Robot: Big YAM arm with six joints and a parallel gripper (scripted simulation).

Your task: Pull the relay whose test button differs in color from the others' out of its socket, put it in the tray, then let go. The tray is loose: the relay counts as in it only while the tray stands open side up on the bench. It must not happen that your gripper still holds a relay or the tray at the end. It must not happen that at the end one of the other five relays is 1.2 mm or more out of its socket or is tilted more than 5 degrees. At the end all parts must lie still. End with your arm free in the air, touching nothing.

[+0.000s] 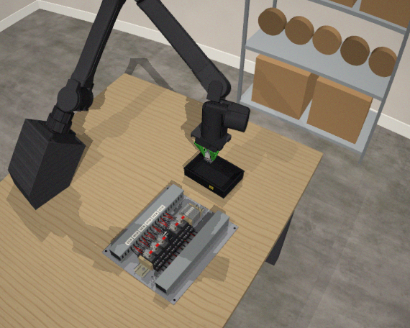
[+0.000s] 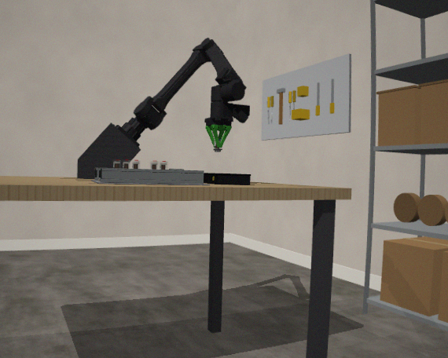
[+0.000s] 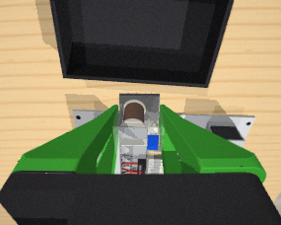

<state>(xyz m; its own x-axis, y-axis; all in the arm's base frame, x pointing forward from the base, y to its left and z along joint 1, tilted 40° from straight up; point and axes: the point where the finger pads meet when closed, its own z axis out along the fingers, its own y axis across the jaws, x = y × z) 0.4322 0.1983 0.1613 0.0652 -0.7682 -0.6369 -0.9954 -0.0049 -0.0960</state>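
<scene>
My hand is 30 mm to the right of the black tray and 110 mm above it. Also, from my hand: grey relay (right at my hand).
</scene>
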